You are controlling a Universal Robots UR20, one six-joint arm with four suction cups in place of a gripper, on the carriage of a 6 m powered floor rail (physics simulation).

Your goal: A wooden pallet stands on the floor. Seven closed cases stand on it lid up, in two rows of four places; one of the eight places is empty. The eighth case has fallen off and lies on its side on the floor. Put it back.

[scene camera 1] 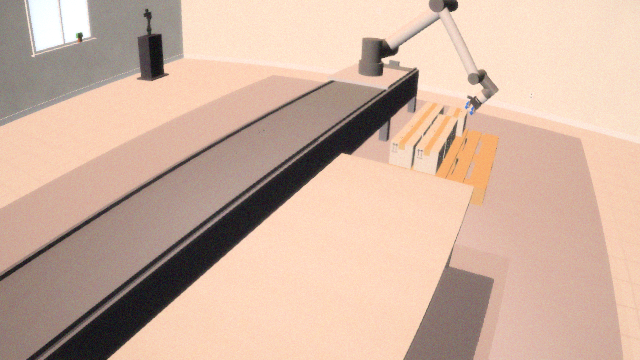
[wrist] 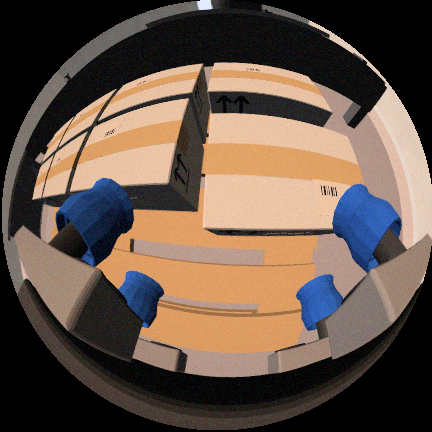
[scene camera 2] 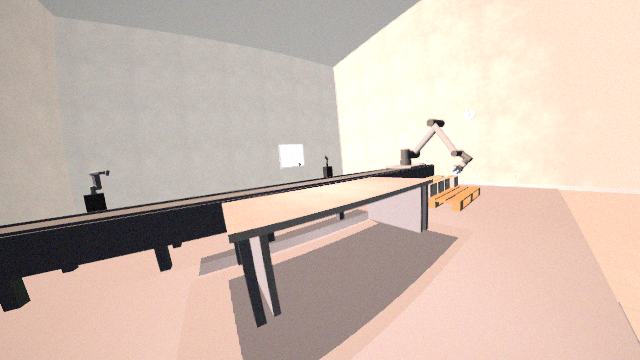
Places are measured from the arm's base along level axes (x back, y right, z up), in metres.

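Pixels of known places: end effector, tool point: (scene camera 1: 468, 108) (wrist: 233, 264) (scene camera 2: 456, 172); arm's base, origin of the base link: (scene camera 1: 370, 73) (scene camera 2: 405, 165).
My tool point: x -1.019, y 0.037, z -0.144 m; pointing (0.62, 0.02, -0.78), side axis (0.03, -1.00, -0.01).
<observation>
Ahead of a thing's pixels: the offset from my tool point to its top centre. Level surfaces: height alone.
My suction gripper (scene camera 1: 470, 107) (scene camera 2: 457, 170) (wrist: 225, 250) hangs tilted above the outer side of the pallet (scene camera 1: 482, 155) (scene camera 2: 467, 194) (wrist: 225, 285), its blue cups bare and holding nothing. In the wrist view the right-end case {dx +0.119, dy -0.098, dz -0.086 m} (wrist: 280, 200) of the near row stands lid up, tape and barcode on top, with a narrow gap to its neighbour {dx +0.169, dy +0.219, dz -0.086 m} (wrist: 135, 155); its outer edge stands out a little further. Behind it is the right-end case {dx +0.367, dy -0.083, dz -0.086 m} (wrist: 260, 80) of the far row. More cases {dx +0.366, dy +0.518, dz -0.086 m} (wrist: 95, 111) (scene camera 1: 417, 125) fill the left part of both rows. No case shows lying on the floor.
The black rail beam (scene camera 1: 300, 182) (scene camera 2: 125, 235) (wrist: 150, 47) runs behind the cases. A long table {dz +0.104 m} (scene camera 1: 320, 240) (scene camera 2: 320, 197) stands beside the rail, near the pallet's end. Bare pallet boards lie on the outer side of the near row. A dark pedestal (scene camera 1: 151, 57) stands far off.
</observation>
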